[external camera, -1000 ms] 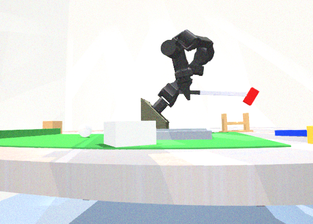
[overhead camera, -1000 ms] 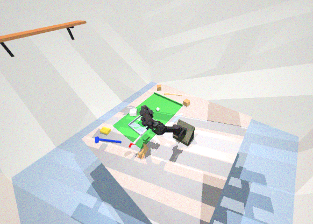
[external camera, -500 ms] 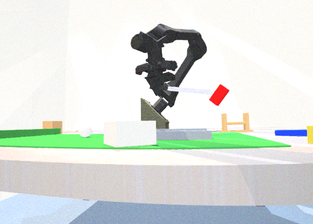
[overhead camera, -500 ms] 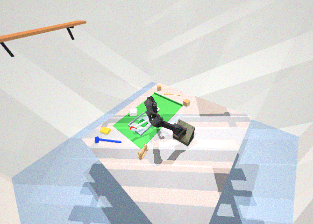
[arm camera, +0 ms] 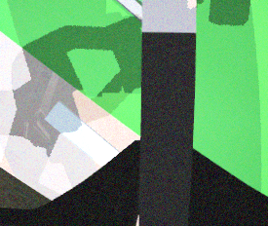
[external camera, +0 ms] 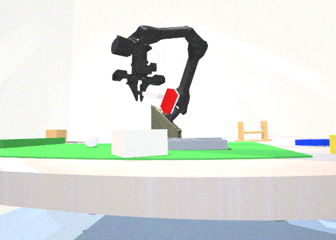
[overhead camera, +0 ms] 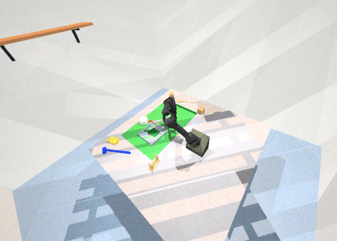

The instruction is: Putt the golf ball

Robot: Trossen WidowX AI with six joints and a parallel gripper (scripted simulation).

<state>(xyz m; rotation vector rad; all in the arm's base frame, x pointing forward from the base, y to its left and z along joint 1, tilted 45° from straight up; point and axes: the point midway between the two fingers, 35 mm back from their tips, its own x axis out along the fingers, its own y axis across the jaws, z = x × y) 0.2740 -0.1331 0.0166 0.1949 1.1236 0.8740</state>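
The red putter is 100 mm ahead of my gripper tip and 60 mm to the left of it. The rest, counted from my gripper tip: grey frame 180 mm ahead, 150 mm to the left, 150 mm below; then white golf ball 140 mm ahead, 130 mm below, 120 mm to the right; then white block 380 mm ahead, 130 mm below, 70 mm to the left.
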